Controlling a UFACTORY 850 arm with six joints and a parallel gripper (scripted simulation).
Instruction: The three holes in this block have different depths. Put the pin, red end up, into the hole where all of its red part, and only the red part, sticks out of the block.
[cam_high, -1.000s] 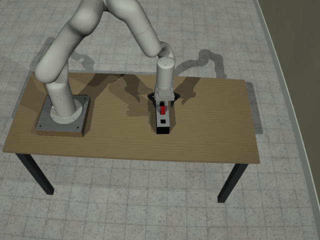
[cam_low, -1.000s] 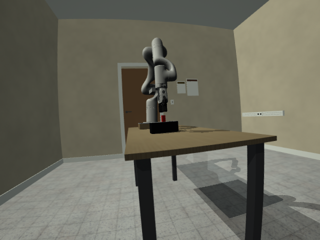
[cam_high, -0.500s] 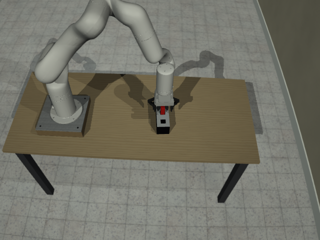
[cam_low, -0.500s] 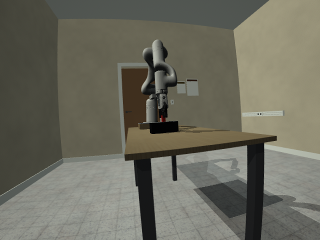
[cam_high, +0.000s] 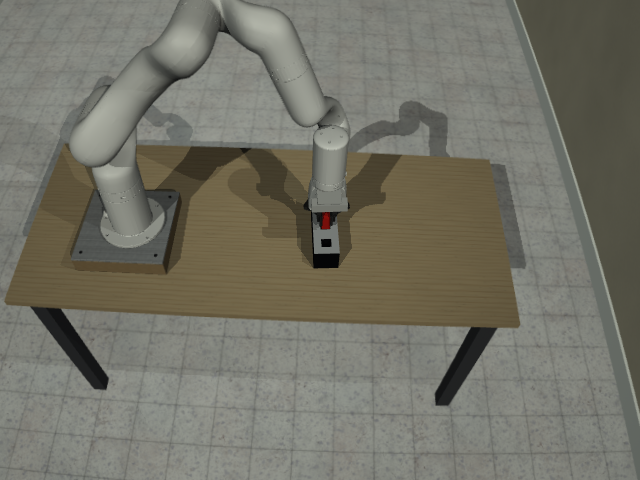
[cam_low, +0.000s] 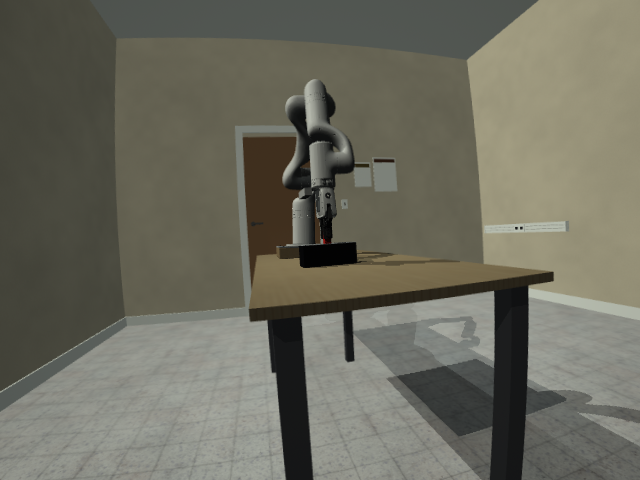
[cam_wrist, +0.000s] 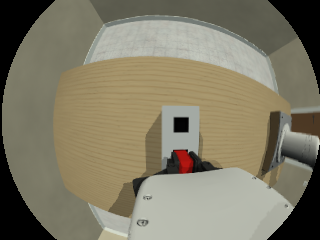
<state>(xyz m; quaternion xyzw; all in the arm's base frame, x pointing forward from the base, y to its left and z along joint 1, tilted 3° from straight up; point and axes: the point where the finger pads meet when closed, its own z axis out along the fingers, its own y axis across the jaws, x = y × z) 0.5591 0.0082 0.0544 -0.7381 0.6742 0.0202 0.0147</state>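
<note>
Right now the black block is 70 mm below my hand. The rest, counted from my hand: pin 20 mm below.
</note>
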